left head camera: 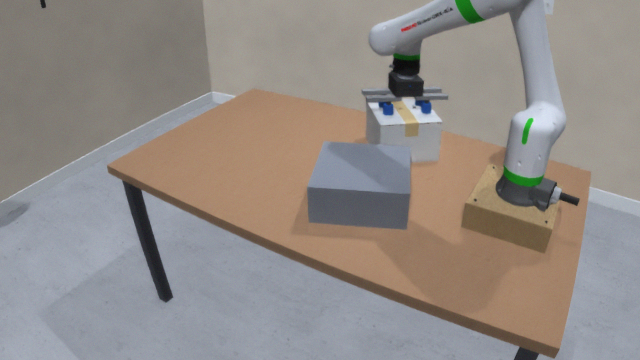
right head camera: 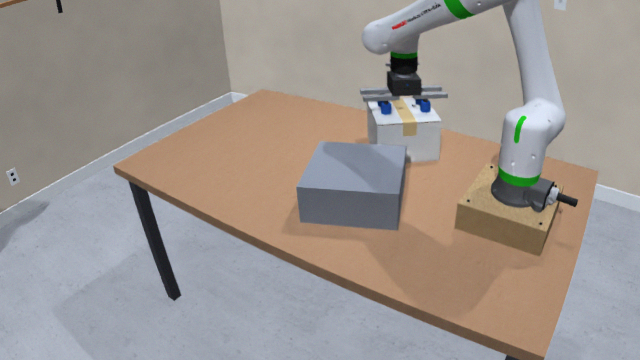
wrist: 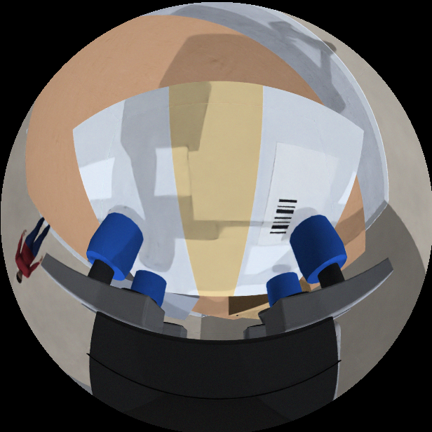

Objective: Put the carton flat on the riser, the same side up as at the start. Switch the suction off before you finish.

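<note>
The white carton (left head camera: 425, 142) (right head camera: 425, 142) (wrist: 300, 112) stands upright and level on the table behind the riser, with tan tape across its top and a barcode label on the top in the wrist view. The riser (left head camera: 360, 167) (right head camera: 352, 167) is a grey block with a bare, flat top. My gripper (left head camera: 405, 106) (right head camera: 404, 105) (wrist: 216, 265) is over the carton's top, lined up with its sides. Its blue suction cups are at the top face, two on each side of the tape, touching it or very nearly. Whether the suction holds the carton does not show.
The brown wooden table (left head camera: 240, 145) (right head camera: 245, 145) carries everything. The robot's base stands on a wooden block (left head camera: 505, 225) (right head camera: 500, 225) at the right. The riser is close in front of the carton. A wall is behind the table's far edge. A person (wrist: 27, 250) shows in the wrist view.
</note>
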